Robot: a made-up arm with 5 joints. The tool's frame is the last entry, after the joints. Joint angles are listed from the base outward. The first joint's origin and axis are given. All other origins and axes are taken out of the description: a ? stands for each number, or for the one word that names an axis. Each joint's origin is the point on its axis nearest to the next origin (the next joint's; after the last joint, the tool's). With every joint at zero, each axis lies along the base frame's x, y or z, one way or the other. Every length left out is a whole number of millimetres.
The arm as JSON. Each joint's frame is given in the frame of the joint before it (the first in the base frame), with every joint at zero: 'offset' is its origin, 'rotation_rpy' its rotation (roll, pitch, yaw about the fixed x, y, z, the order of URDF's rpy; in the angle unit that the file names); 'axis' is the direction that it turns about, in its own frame. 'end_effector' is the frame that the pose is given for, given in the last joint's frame.
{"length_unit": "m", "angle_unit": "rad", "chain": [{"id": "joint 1", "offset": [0.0, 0.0, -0.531], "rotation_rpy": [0.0, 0.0, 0.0], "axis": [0.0, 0.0, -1.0]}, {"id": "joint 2", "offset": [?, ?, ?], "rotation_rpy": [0.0, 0.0, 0.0], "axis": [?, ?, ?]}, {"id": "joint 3", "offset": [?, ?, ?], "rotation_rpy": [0.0, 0.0, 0.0], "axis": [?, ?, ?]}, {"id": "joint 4", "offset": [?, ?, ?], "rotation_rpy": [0.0, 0.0, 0.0], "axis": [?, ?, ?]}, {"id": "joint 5", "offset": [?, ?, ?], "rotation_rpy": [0.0, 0.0, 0.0], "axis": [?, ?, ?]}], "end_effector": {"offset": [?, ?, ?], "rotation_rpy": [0.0, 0.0, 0.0]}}
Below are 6 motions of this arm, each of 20 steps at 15 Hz.
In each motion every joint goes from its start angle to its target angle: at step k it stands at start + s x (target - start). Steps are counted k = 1, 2, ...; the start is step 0. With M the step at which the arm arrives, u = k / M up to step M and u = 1 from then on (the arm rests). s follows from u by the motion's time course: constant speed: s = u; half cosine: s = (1 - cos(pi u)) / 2; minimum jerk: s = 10 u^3 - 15 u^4 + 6 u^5.
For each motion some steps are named. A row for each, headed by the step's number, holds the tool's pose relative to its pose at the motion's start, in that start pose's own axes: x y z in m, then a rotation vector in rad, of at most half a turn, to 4 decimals.
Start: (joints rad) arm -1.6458 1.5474 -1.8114 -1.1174 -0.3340
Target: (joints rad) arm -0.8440 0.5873 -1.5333 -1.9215 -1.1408
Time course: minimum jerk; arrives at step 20
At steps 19, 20:
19: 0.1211 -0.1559 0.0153 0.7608 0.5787 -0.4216
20: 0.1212 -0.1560 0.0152 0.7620 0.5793 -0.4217

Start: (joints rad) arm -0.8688 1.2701 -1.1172 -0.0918 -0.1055
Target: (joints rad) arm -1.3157 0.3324 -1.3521 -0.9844 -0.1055
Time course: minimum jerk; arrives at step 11
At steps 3, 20:
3: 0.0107 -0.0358 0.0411 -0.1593 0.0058 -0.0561
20: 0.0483 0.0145 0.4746 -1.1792 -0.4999 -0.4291

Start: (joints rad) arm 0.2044 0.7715 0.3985 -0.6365 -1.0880
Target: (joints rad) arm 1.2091 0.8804 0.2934 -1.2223 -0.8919
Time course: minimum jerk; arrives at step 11
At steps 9, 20:
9: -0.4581 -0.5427 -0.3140 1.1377 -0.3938 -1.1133
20: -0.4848 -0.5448 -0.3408 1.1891 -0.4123 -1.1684

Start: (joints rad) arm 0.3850 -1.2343 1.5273 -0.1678 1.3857
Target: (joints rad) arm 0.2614 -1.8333 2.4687 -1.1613 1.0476
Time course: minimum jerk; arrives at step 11
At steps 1, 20:
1: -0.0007 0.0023 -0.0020 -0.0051 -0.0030 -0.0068
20: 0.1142 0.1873 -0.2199 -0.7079 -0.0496 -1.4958

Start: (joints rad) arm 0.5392 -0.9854 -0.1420 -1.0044 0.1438
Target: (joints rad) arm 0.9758 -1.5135 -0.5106 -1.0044 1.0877
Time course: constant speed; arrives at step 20
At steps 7, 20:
7: -0.0892 -0.0262 0.0156 -0.0978 -0.2663 0.0642
20: -0.2626 -0.0952 0.0174 -0.2214 -0.7620 0.2660

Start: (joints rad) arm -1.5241 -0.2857 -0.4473 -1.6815 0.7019
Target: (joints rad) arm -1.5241 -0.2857 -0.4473 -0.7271 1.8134
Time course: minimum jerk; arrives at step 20
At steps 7, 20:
7: -0.0520 -0.0124 0.0218 0.1665 -0.2603 0.1515
20: -0.1770 -0.1448 -0.0565 0.9532 -1.0224 0.3087

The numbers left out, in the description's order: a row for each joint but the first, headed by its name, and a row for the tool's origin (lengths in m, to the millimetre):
joint 2: xyz 0.081 -0.041 0.0, axis 0.0 0.0 -1.0
joint 3: xyz -0.026 -0.265 0.0, axis 0.0 -1.0 0.0
joint 4: xyz 0.103 0.0 -0.435, axis 0.0 0.0 1.0
joint 5: xyz 0.036 -0.008 0.0, axis 0.0 -1.0 0.0
tool: xyz 0.118 0.0 0.195

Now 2 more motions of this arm.
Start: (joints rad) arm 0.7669 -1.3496 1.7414 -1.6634 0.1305
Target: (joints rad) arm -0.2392 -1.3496 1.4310 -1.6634 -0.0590
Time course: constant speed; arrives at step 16
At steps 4, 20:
4: -0.0610 -0.0431 -0.1179 -0.1030 0.2885 -0.0222
20: -0.4085 -0.1749 -0.3182 -0.3827 1.1664 -0.0021

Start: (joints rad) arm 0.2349 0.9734 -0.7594 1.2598 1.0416
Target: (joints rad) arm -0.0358 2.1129 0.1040 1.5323 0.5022
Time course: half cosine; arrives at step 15
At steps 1, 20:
1: 0.0006 0.0004 -0.0025 -0.0069 -0.0032 0.0040
20: 0.0900 0.0571 -0.0870 -0.9302 0.0824 0.0863

